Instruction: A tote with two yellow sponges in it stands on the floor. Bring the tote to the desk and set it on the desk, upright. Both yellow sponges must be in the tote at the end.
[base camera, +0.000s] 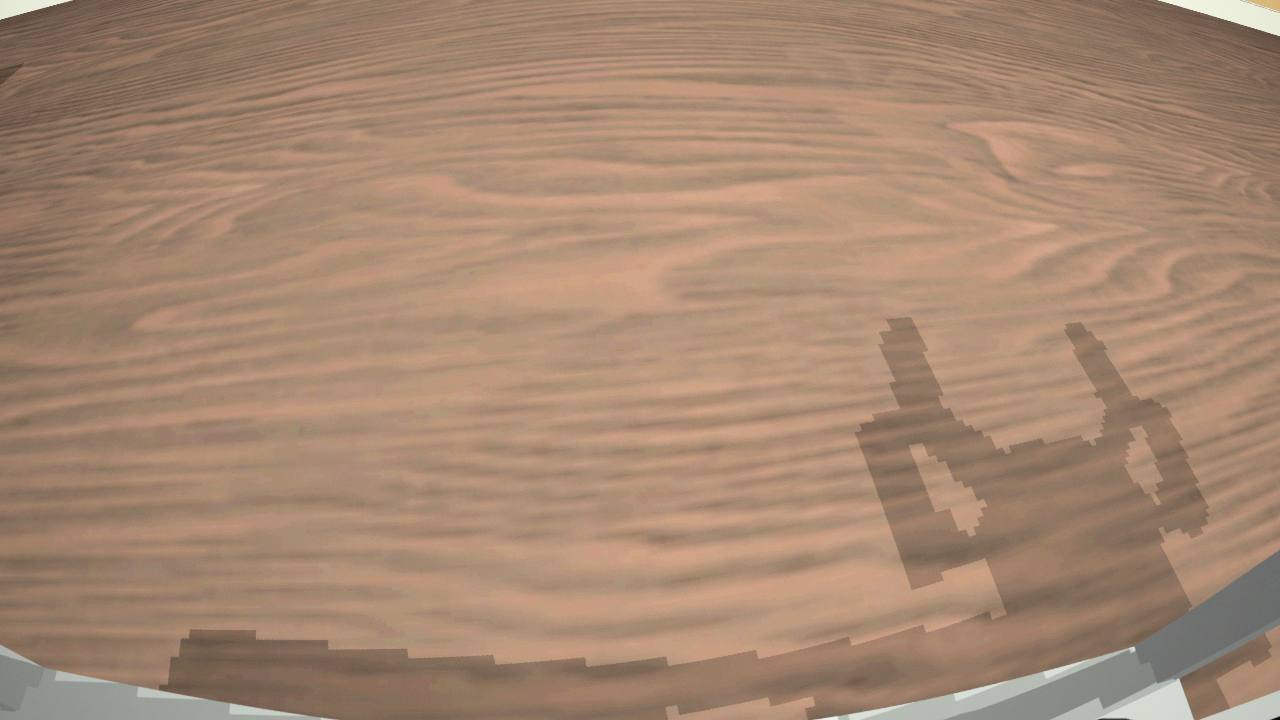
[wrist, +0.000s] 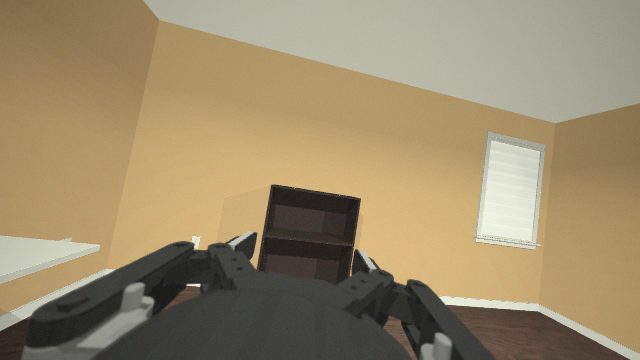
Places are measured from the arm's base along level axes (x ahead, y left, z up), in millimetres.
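Where they show: gripper, fingertip midpoint: (wrist: 304, 251).
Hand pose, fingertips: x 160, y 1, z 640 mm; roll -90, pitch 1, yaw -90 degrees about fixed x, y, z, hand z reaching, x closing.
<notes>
After its pixels a point has its place.
My gripper (wrist: 304, 251) @[z 640, x 160, y 1 mm] is open and empty, its fingers wide apart in the lower middle of the wrist view. A white table top (wrist: 45, 256) @[z 324, x 610, y 868 mm], which looks like the desk, juts in at the left edge of the wrist view, to the left of the gripper. Its legs and most of its top are out of view. The tote and the two yellow sponges do not show in either view.
A dark bookshelf (wrist: 309, 239) @[z 248, x 1494, y -5 mm] stands against the far wall, beyond the fingers. A window (wrist: 511, 190) @[z 1045, x 2103, y -2408 mm] with a white blind is on that wall at the right. The base camera shows wood floor (base camera: 537, 268) @[z -396, x 503, y 33 mm] with the shadow of the open gripper at the right.
</notes>
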